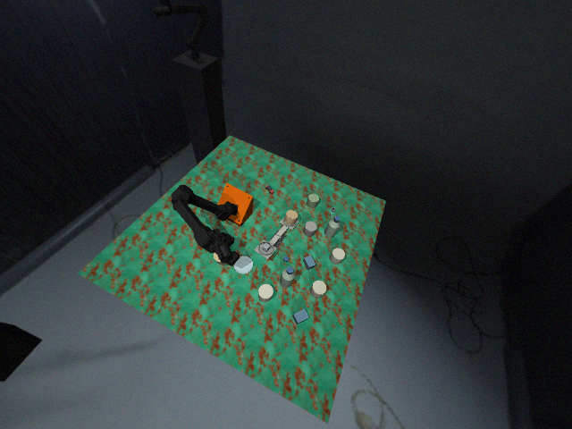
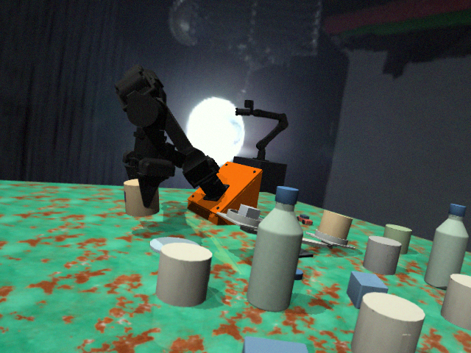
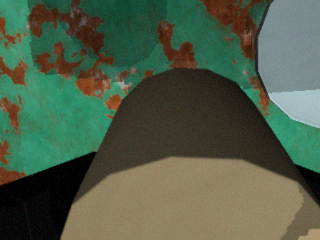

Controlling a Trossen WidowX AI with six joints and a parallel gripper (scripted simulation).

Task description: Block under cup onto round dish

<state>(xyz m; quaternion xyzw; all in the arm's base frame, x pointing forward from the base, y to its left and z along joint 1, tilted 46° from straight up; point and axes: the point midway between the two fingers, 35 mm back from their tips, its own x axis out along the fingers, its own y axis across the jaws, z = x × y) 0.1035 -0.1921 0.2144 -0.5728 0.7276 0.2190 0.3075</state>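
Now: the small grey block 180 mm ahead of my gripper tip, 140 mm to the left of it and 20 mm above it. From my gripper tip the other things lie so: round pale dish: 100 mm ahead, 60 mm below, 30 mm to the left; then small blue disc: 300 mm ahead, 160 mm to the left, 60 mm below; then tiny red toy car: 580 mm to the left, 60 mm below, 20 mm ahead.
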